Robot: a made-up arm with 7 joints. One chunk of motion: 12 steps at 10 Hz.
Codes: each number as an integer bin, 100 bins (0 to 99) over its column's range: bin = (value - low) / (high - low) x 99, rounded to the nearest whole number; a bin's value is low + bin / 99 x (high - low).
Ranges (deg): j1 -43..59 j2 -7..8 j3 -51..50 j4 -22..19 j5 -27..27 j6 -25..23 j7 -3..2
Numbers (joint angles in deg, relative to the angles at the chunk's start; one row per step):
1: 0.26 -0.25 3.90 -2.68 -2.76 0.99 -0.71
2: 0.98 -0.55 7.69 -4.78 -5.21 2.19 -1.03
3: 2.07 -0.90 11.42 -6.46 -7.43 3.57 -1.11
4: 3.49 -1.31 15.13 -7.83 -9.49 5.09 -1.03
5: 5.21 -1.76 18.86 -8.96 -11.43 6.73 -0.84
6: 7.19 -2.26 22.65 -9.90 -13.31 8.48 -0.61
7: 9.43 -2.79 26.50 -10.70 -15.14 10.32 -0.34
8: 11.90 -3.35 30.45 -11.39 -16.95 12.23 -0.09
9: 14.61 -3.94 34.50 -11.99 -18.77 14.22 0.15
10: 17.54 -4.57 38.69 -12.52 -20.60 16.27 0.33
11: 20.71 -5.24 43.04 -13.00 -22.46 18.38 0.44
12: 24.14 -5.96 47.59 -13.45 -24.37 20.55 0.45
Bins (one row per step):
1: 42 45 54 47 44 54 45
2: 43 43 58 42 40 56 39
3: 44 40 61 38 36 59 37
4: 45 38 65 34 32 62 39
5: 47 35 68 31 29 65 43
6: 49 31 72 29 25 69 47
7: 51 28 76 27 22 73 53
8: 53 24 80 26 18 77 58
9: 56 20 84 24 15 81 62
10: 59 16 88 23 12 85 66
11: 62 12 92 22 8 89 68
12: 65 7 97 21 5 94 68

